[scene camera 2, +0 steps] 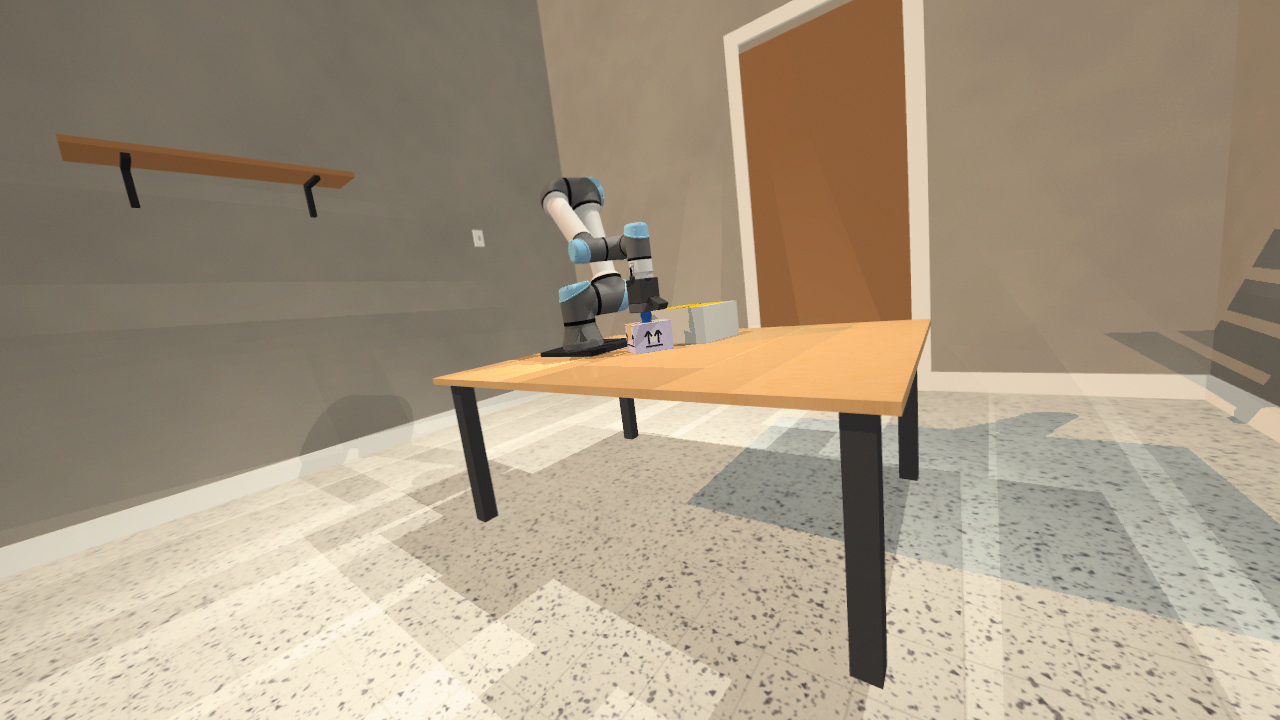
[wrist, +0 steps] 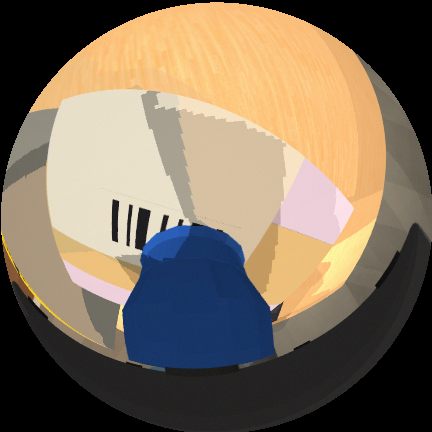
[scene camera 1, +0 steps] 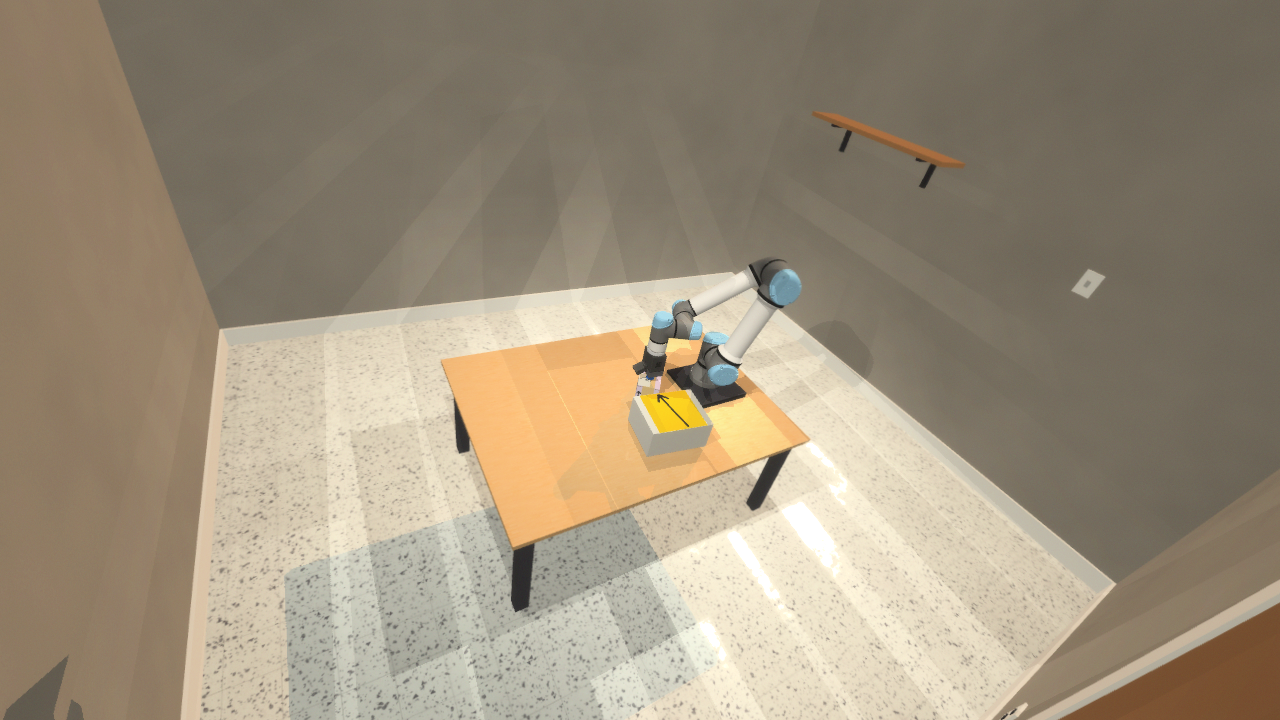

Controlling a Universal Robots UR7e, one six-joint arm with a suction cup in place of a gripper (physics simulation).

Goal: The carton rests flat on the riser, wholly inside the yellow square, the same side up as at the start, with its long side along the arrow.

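Observation:
The carton [scene camera 2: 649, 337] [wrist: 100, 160] is a small pale box with pink edges, a white barcode label on top and two up-arrows on its side. It sits on the table [scene camera 1: 536, 429] [scene camera 2: 805, 357], beside the riser and close to the arm's base; in scene camera 1 it [scene camera 1: 643, 387] is mostly hidden under the wrist. My blue suction cup [wrist: 193, 241] [scene camera 2: 645, 316] [scene camera 1: 650, 380] presses down on the carton's top by the barcode. The grey riser [scene camera 1: 670, 436] [scene camera 2: 713, 320] carries a yellow square [scene camera 1: 685, 416] with a black arrow [scene camera 1: 673, 409]; nothing lies on it.
The arm's black base plate [scene camera 1: 712, 392] [scene camera 2: 582, 347] is bolted to the table right behind the carton and riser. A wall shelf [scene camera 1: 886, 139] [scene camera 2: 196, 160] hangs high on the grey wall. A brown door [scene camera 2: 823, 160] stands behind the table.

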